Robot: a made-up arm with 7 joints.
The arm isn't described. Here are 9 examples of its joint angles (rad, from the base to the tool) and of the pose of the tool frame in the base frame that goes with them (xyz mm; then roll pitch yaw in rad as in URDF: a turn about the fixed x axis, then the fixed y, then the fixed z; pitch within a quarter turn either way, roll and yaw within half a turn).
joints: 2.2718 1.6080 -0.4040 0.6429 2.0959 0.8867 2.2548
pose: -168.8 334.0 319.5 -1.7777 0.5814 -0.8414
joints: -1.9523 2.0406 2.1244 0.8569 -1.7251 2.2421 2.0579
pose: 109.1 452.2 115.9 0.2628 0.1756 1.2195
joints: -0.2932 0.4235 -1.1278 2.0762 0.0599 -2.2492 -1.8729
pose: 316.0 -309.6 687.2 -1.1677 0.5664 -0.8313
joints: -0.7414 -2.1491 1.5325 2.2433 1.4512 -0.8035 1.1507
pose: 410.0 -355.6 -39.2 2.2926 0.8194 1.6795
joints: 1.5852 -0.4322 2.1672 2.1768 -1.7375 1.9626 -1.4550
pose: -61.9 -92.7 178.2 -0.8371 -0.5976 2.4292
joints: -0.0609 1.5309 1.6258 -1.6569 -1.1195 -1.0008 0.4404
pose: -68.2 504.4 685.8 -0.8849 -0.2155 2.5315
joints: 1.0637 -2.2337 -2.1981 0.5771 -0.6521 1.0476 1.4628
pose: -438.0 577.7 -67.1 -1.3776 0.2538 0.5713
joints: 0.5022 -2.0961 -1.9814 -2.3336 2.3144 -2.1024 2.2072
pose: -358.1 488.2 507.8 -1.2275 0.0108 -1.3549
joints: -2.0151 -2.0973 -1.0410 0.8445 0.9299 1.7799 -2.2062
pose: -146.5 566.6 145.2 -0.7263 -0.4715 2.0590
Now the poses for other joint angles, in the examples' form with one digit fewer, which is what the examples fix.
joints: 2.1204 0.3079 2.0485 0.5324 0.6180 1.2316 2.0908
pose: 445 137 105 -2.745 0.444 2.596
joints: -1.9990 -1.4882 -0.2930 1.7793 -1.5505 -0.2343 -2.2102
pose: 336 122 -201 2.202 -1.263 -2.402
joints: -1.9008 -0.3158 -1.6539 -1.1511 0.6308 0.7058 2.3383
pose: 690 128 173 -1.617 0.322 -2.809
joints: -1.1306 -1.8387 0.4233 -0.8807 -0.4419 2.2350 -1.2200
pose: 24 93 -187 -2.167 0.036 2.317
